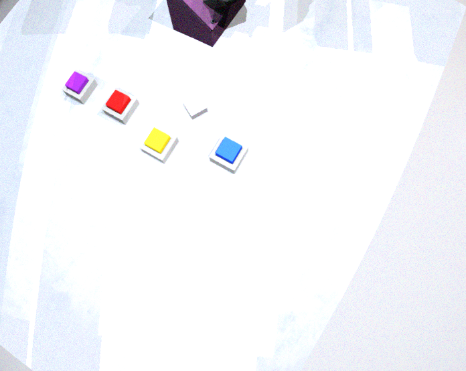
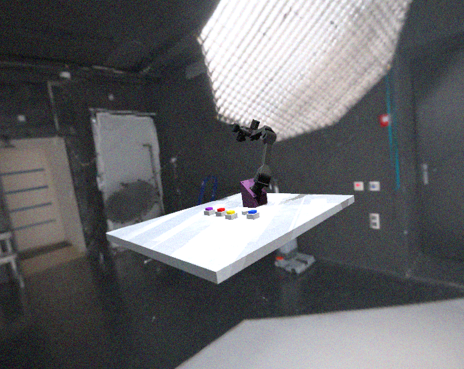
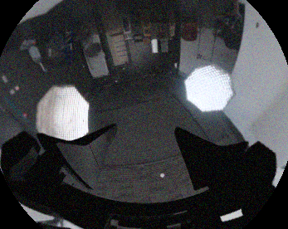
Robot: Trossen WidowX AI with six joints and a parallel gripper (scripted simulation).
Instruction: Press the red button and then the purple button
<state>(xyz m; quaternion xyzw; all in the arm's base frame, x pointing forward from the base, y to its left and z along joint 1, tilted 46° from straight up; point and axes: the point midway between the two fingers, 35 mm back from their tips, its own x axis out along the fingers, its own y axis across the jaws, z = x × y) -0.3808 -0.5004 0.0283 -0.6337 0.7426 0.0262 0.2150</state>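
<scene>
The red button lies 58 cm ahead of my gripper tip, 28 cm to the left of it and 50 cm below it. Also, from my gripper tip: blue button: 59 cm ahead, 49 cm to the left, 50 cm below; yellow button: 62 cm ahead, 38 cm to the left, 50 cm below; purple button: 57 cm ahead, 18 cm to the left, 50 cm below.
</scene>
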